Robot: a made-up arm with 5 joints.
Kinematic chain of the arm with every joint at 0, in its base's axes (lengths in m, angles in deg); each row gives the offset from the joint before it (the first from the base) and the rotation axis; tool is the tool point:
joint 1: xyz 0 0 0.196 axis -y
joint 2: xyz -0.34 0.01 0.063 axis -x
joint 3: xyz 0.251 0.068 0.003 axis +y
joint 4: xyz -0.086 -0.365 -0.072 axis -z
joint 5: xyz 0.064 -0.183 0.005 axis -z
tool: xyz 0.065 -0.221 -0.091
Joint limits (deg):
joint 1: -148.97..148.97
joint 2: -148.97..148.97
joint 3: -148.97..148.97
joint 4: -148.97..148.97
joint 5: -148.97..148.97
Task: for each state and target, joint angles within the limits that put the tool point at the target. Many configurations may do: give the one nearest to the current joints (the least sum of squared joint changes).
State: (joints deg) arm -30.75 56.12 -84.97 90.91 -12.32
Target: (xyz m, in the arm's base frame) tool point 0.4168 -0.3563 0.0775
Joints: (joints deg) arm -46.81 65.56 -132.38 109.04 -2.46
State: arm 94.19 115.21 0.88 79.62 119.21
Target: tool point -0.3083 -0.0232 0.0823
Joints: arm 80.59 131.66 -11.26 109.61 135.60
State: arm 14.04 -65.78 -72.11 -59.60 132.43
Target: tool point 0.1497 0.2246 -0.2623
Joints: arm 18.10 -95.20 -61.46 -34.33 99.99
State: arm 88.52 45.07 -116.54 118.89 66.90
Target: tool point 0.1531 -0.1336 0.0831
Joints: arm 57.40 30.03 -73.21 130.11 68.28
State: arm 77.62 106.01 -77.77 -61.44 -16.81
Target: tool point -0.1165 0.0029 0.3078
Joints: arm 108.52 105.59 -39.62 -91.81 -52.66
